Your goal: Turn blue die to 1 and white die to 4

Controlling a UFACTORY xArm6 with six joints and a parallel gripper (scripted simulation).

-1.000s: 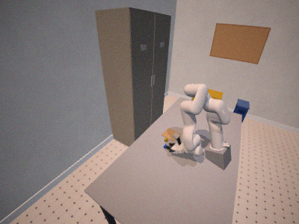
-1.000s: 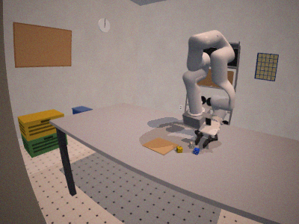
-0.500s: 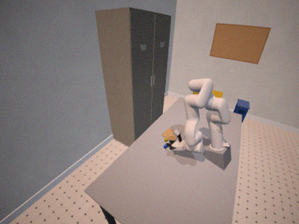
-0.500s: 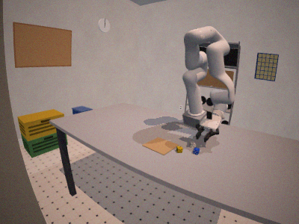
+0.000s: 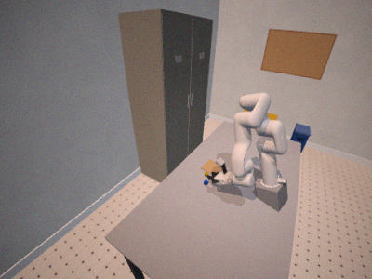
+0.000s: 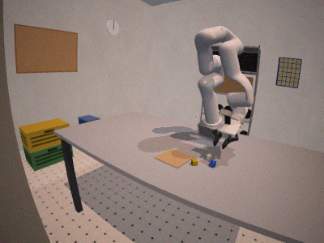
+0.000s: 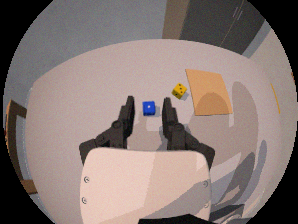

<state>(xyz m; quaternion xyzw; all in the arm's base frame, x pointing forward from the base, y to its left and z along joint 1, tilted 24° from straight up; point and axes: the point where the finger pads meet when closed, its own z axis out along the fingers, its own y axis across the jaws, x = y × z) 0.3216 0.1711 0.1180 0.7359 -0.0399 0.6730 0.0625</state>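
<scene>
Right now the blue die is 90 mm below my hand, 40 mm ahead of it and 10 mm to the right of it. From my hand the other things lie so: yellow die 90 mm below, 80 mm to the right, 80 mm ahead; tan mat 190 mm to the right, 110 mm below, 80 mm ahead; white die 90 mm below, 50 mm to the right, 10 mm behind.
</scene>
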